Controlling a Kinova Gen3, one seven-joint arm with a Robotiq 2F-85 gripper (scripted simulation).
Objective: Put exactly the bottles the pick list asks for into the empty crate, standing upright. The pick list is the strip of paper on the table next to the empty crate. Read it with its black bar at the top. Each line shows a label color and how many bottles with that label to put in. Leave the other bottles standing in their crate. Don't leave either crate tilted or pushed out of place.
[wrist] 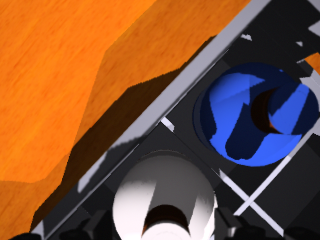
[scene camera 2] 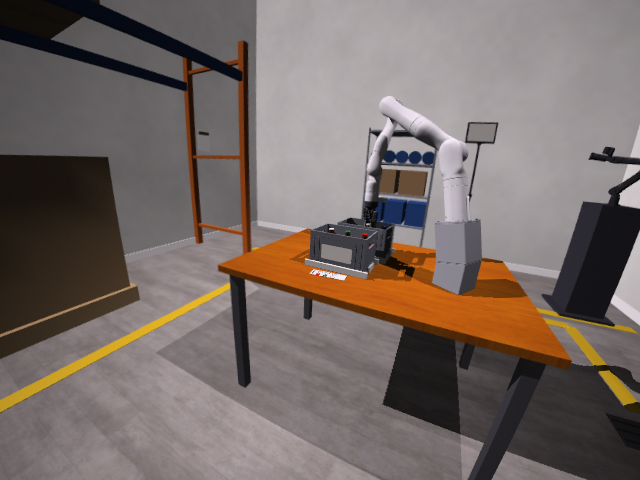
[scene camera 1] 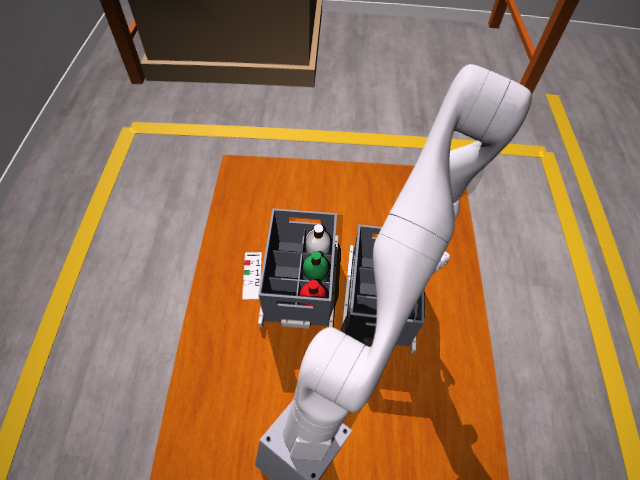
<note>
In view: a grey crate (scene camera 1: 364,309), a grey crate (scene camera 1: 280,281), a blue bottle (wrist: 239,116) and a pick list (scene camera 1: 252,268).
</note>
